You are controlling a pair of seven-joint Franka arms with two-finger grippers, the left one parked.
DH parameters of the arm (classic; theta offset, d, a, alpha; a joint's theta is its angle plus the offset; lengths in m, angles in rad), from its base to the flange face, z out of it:
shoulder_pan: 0 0.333 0 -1.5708
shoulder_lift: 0 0 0 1.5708
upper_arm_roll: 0 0.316 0.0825 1.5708
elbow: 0 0 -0.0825 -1.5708
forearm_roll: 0 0.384 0 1.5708
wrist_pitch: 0 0 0.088 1.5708
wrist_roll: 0 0.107 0 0
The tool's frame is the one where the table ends.
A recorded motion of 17 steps. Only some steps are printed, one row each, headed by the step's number.
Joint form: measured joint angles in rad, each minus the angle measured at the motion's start. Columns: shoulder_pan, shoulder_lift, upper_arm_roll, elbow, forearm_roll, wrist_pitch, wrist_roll.
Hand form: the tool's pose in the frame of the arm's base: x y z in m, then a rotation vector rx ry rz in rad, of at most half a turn. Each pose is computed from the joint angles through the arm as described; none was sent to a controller.
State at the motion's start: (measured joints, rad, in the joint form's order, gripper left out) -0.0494 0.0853 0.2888 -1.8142 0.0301 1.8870 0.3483
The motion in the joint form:
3: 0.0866 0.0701 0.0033 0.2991 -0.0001 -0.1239 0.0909
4: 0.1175 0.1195 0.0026 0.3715 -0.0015 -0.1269 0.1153
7: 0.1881 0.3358 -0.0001 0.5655 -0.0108 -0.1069 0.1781
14: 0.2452 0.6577 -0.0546 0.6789 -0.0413 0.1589 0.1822
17: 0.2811 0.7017 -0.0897 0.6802 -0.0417 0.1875 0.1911
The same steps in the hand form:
3: 0.5869 0.1895 0.5818 -3.0288 0.1815 -0.0974
4: 0.5968 0.2072 0.5871 -3.0066 0.1762 -0.1153
7: 0.6444 0.2499 0.5447 -2.9566 0.1972 -0.0764
14: 0.7209 0.2688 0.3913 -2.9163 0.2498 -0.1461
17: 0.7224 0.2783 0.3585 -2.9392 0.2548 -0.1328

